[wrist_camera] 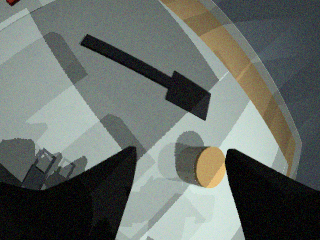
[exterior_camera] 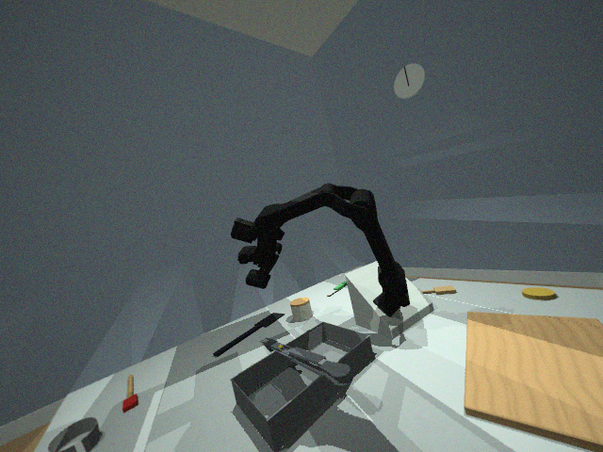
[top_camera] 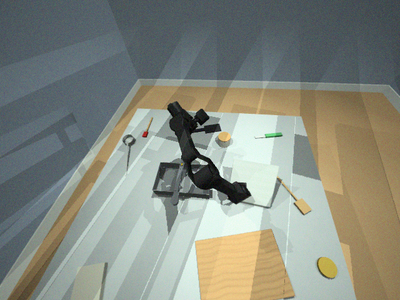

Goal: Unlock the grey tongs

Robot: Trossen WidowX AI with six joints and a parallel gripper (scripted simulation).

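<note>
Right now the yellow lock piece is 16 cm to the left of my gripper tip, 15 cm below it and 7 cm ahead of it. The rest, counted from my gripper tip: black spatula: 21 cm below, 17 cm to the right; then cork-topped cylinder: 18 cm below, 16 cm behind, 7 cm to the right; then roasting tin: 24 cm to the left, 19 cm below, 5 cm ahead.
</note>
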